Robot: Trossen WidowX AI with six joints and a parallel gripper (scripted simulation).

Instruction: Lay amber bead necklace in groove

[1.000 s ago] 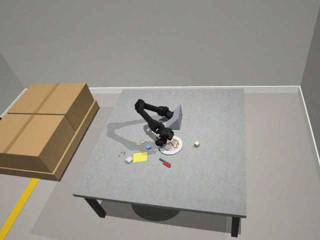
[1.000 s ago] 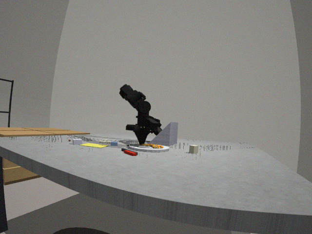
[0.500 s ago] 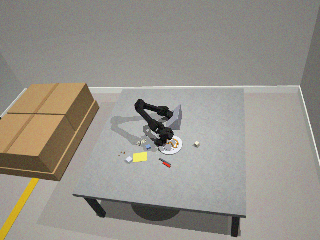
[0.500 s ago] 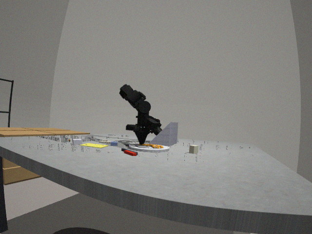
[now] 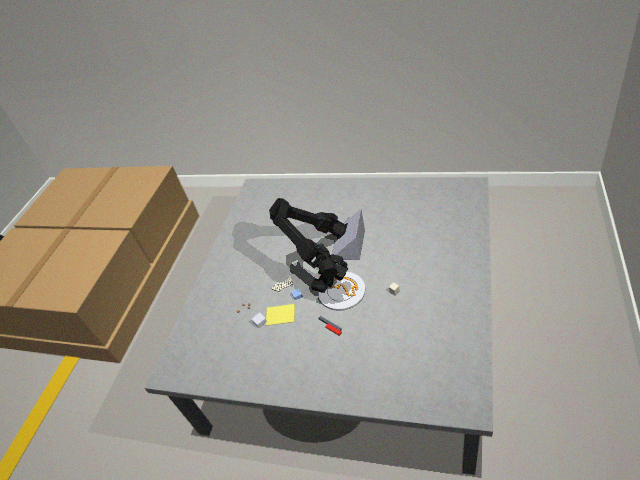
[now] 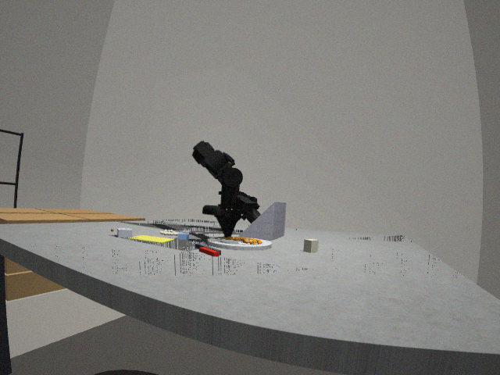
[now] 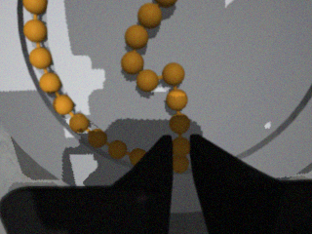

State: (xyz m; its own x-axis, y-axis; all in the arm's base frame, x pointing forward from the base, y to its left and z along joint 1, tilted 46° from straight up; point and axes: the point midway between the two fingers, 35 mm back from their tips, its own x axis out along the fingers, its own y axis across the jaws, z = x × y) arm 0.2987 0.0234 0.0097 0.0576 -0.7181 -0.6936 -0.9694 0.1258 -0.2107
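The round bead board lies 10 mm ahead of my gripper tip, 50 mm to the left of it and 10 mm below it. Round my gripper tip: blue cube: 50 mm ahead, 140 mm to the right, 10 mm below; then yellow sheet: 160 mm ahead, 180 mm to the right, 20 mm below; then red-handled tool: 200 mm ahead, 50 mm to the left, 10 mm below.
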